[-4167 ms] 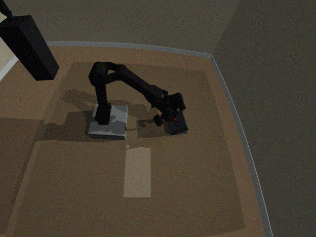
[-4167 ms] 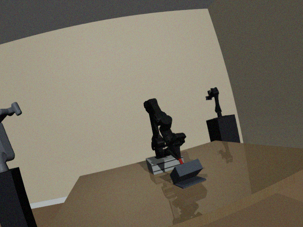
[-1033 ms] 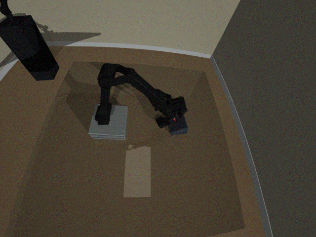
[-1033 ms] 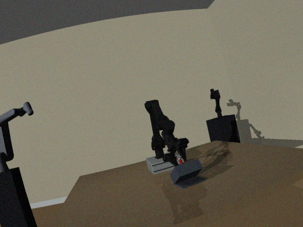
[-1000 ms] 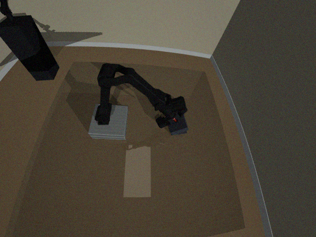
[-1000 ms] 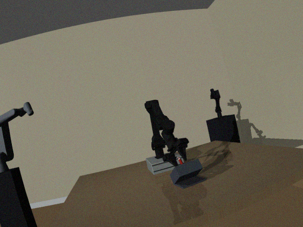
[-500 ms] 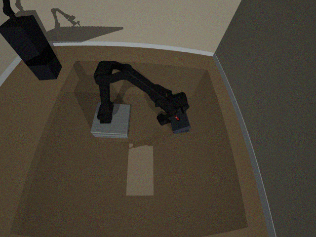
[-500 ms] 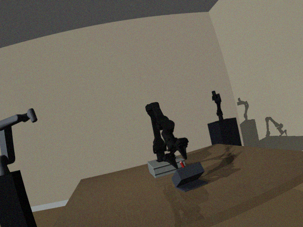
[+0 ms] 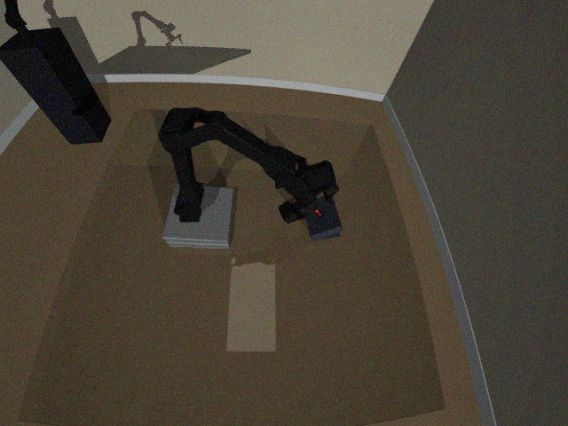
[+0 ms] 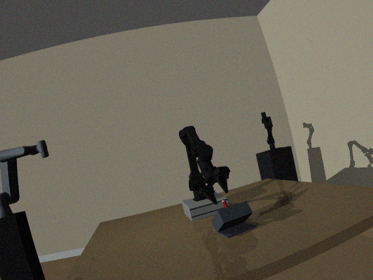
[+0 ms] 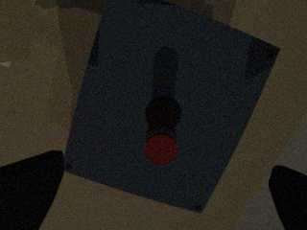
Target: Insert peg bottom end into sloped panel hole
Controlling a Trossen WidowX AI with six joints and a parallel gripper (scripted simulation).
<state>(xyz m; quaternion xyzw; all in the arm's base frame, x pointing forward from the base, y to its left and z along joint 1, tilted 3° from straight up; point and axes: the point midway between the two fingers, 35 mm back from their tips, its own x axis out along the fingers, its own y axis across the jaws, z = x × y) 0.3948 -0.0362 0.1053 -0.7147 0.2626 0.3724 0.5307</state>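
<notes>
Now: the red round peg 10 mm ahead of my gripper tip, 10 mm to the left of it and 30 mm below it. From my gripper tip the other things lie so: sloped panel 40 mm ahead, 10 mm to the left, 80 mm below.
</notes>
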